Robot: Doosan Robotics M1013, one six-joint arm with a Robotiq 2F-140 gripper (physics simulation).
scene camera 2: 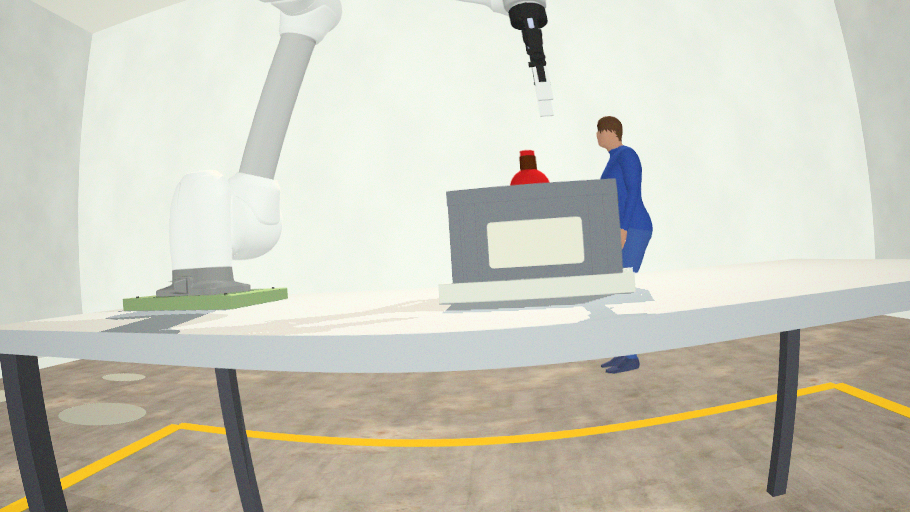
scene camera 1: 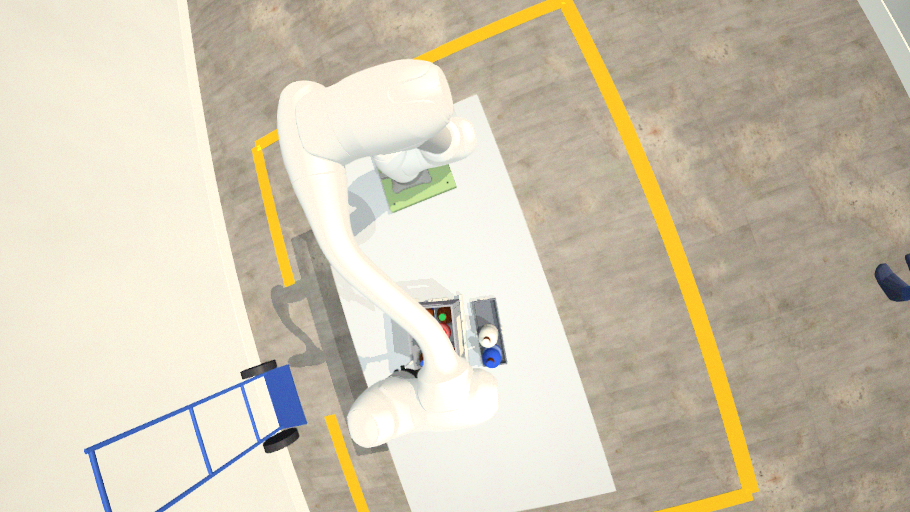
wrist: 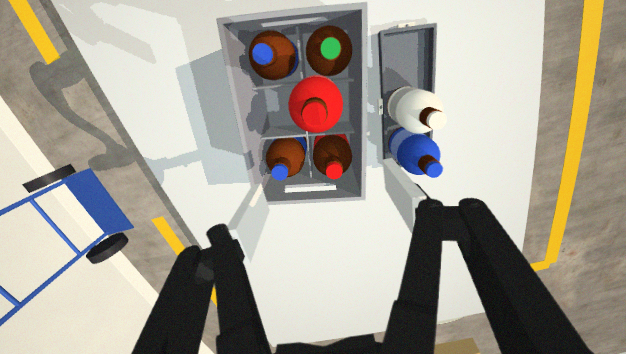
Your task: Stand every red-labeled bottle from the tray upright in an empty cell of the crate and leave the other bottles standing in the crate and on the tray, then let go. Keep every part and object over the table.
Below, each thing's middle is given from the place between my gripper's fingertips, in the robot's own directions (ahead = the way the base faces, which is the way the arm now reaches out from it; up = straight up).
Labels:
My hand is 160 mm above the red bottle (scene camera 2: 528,174) and 50 mm past it. Round my hand: green-capped bottle (wrist: 329,49) (240 mm below, 110 mm behind, 40 mm to the left); then cream rail (scene camera 2: 599,284) (310 mm below, 120 mm to the right, 40 mm behind); then white bottle (wrist: 419,111) (250 mm below, 170 mm to the left, 20 mm ahead).

